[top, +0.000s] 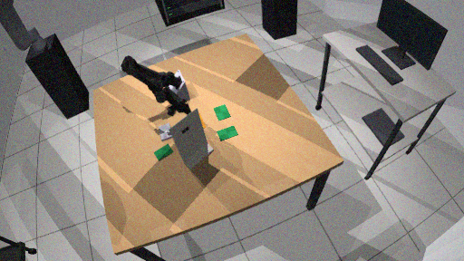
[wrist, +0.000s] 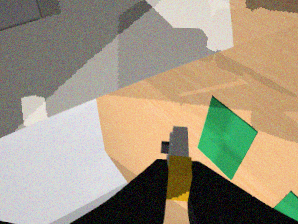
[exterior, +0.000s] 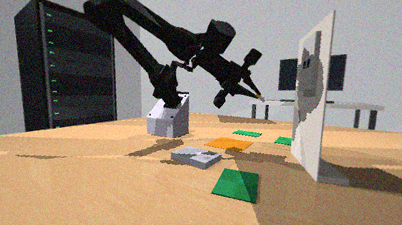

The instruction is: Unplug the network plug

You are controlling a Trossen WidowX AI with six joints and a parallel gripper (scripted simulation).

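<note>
The orange marked square is 90 mm behind my gripper tip and 160 mm below it. From my gripper tip the other things lie so: grey upright panel (130 mm ahead, 60 mm to the right, 20 mm below); then network plug (10 mm ahead); then green patch (70 mm ahead, 150 mm to the left, 160 mm below).
</note>
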